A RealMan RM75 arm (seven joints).
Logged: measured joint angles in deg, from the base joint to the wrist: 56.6 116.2 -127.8 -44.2 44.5 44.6 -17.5; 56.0 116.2 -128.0 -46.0 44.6 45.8 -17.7; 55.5 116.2 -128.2 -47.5 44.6 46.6 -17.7; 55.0 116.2 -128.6 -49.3 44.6 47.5 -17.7; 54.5 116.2 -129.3 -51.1 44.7 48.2 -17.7; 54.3 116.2 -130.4 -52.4 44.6 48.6 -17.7; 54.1 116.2 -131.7 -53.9 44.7 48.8 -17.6; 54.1 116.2 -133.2 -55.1 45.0 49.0 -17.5
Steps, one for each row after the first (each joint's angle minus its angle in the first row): -0.6 0.0 -0.2 -1.8 0.1 1.2 -0.2; -1.1 0.0 -0.4 -3.3 0.1 2.0 -0.2; -1.6 0.0 -0.8 -5.1 0.1 2.9 -0.2; -2.1 0.0 -1.5 -6.9 0.2 3.6 -0.2; -2.3 0.0 -2.6 -8.2 0.1 4.0 -0.2; -2.5 0.0 -3.9 -9.7 0.2 4.2 -0.1; -2.5 0.0 -5.4 -10.9 0.5 4.4 0.0
